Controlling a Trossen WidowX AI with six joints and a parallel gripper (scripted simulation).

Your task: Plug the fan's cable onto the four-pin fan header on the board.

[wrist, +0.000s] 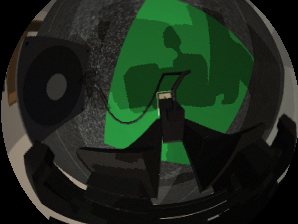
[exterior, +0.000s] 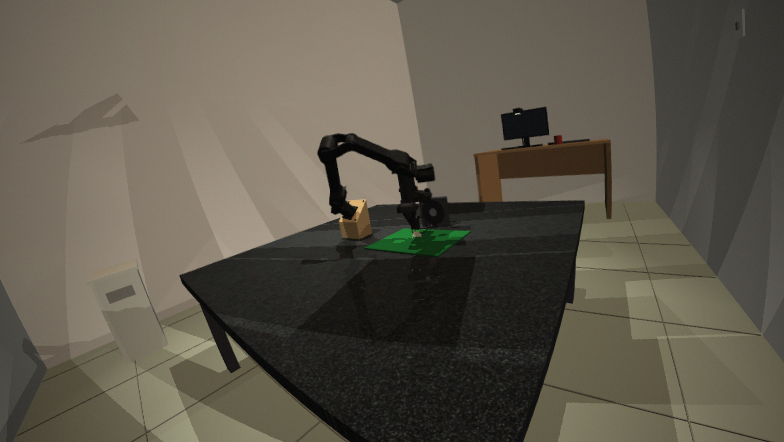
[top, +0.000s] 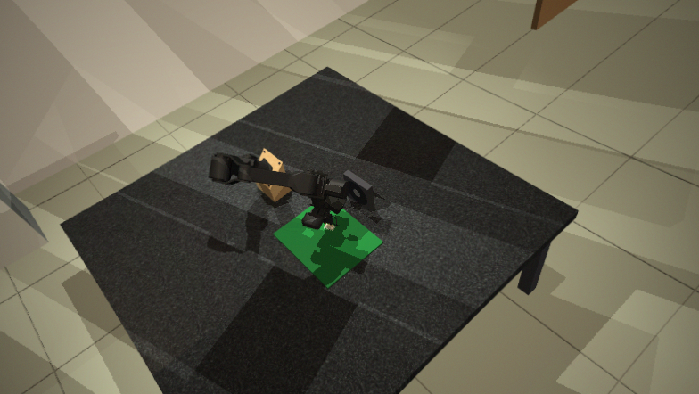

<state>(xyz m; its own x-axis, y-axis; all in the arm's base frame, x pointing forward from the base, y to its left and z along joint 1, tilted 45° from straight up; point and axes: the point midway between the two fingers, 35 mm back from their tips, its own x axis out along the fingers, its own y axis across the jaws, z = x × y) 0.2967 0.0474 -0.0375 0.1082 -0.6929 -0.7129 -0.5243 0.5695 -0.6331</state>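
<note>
Right now the dark fan plug is 10 mm ahead of my gripper tip and 10 mm above it. From my gripper tip the other things lie so: black fan (10 mm behind, 150 mm to the left, 20 mm above); then green board (40 mm ahead, 30 mm to the right, 60 mm below).
</note>
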